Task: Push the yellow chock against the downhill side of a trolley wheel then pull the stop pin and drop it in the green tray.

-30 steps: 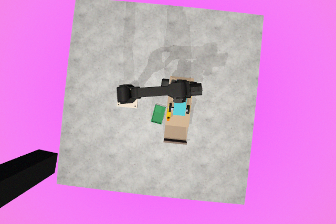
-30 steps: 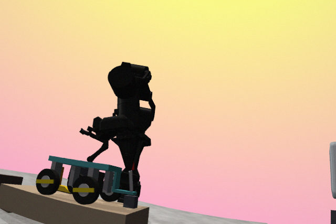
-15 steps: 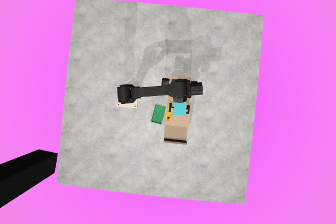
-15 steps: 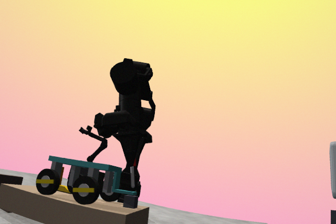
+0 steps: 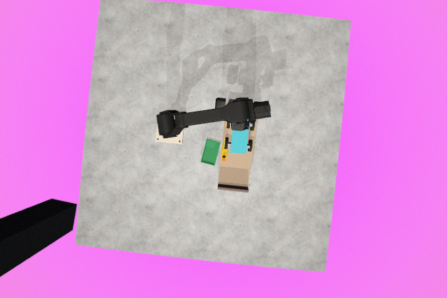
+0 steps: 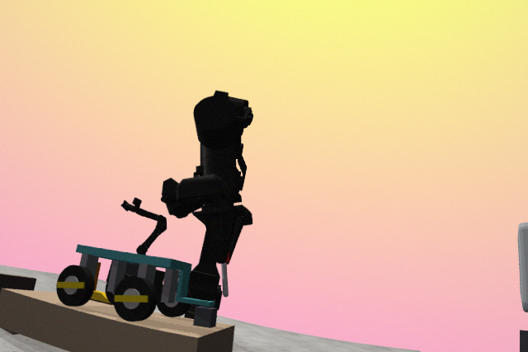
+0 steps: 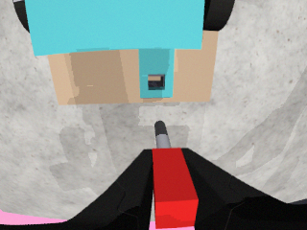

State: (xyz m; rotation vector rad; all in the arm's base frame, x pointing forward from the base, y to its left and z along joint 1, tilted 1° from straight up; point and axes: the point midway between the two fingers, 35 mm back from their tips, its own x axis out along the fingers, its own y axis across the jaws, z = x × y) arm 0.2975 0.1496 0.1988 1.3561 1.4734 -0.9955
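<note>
Right now my gripper tip is 90 mm past the green tray, 240 mm to the left of it and 180 mm above it. Round my gripper tip: red-headed stop pin: right at my gripper tip; then tan ramp: 30 mm ahead, 130 mm to the right, 130 mm below; then trolley: 30 mm ahead, 120 mm to the right, 60 mm below.
</note>
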